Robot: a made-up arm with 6 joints.
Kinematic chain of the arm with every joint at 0, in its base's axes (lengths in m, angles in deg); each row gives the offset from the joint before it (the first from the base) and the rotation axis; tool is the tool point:
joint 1: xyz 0 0 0.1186 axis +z
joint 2: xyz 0 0 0 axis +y
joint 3: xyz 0 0 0.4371 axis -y
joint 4: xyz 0 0 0 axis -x
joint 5: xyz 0.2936 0 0 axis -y
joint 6: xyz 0 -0.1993 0 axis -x
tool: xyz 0 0 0
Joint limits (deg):
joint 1: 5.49..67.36
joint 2: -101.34..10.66
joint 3: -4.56..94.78
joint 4: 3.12..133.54
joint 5: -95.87..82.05
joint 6: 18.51..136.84
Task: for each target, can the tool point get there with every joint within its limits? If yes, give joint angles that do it. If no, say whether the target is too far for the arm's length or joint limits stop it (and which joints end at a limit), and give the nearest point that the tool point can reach.
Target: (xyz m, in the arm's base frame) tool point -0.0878 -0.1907 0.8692
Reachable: yes | joints 54.91 -24.13 36.70 79.07 -5.82 93.64
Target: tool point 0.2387 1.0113 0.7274
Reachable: no: too far | nearest point 0.0969 0.4107 0.6340 | short by 0.624 m
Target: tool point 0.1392 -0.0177 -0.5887
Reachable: no: joint limits stop it (at a limit: joint 1, joint 2, joint 3) | nearest point -0.2189 -0.6197 -0.2371 | short by 0.784 m
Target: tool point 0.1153 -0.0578 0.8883
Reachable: yes | joints 33.93 1.68 53.75 55.72 -74.59 62.95
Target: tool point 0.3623 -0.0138 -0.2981
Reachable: no: joint limits stop it (at a limit: joint 2, joint 3, joint 4) | nearest point 0.4172 -0.0159 0.4815 | short by 0.782 m
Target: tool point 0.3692 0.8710 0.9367
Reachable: no: too far | nearest point 0.1579 0.3725 0.6935 | short by 0.594 m
